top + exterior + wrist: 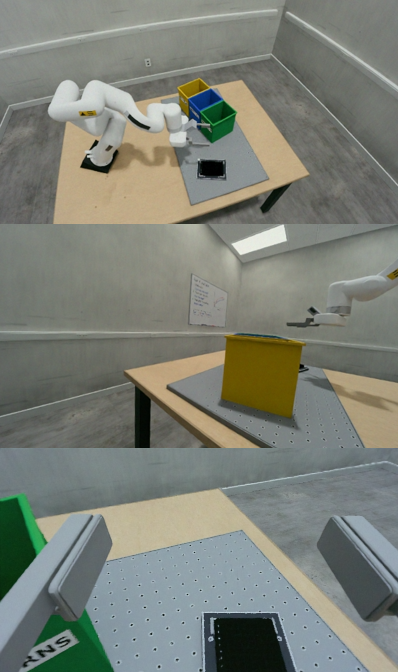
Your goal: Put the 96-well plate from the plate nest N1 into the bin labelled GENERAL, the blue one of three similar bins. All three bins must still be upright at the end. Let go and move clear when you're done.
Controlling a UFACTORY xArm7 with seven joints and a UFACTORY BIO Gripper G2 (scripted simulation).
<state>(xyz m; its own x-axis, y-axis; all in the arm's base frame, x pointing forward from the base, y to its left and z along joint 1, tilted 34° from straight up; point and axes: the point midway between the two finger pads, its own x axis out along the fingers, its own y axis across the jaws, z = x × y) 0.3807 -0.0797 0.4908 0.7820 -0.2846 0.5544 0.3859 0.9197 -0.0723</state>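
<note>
Right now the black 96-well plate is 10 mm ahead of my hand, 70 mm to the right of it and 220 mm below it. The rest, counted from my hand: blue bin: 130 mm ahead, 290 mm to the left, 150 mm below; then green bin: 160 mm ahead, 160 mm to the left, 150 mm below; then plate nest N1: 10 mm ahead, 70 mm to the right, 240 mm below.
</note>
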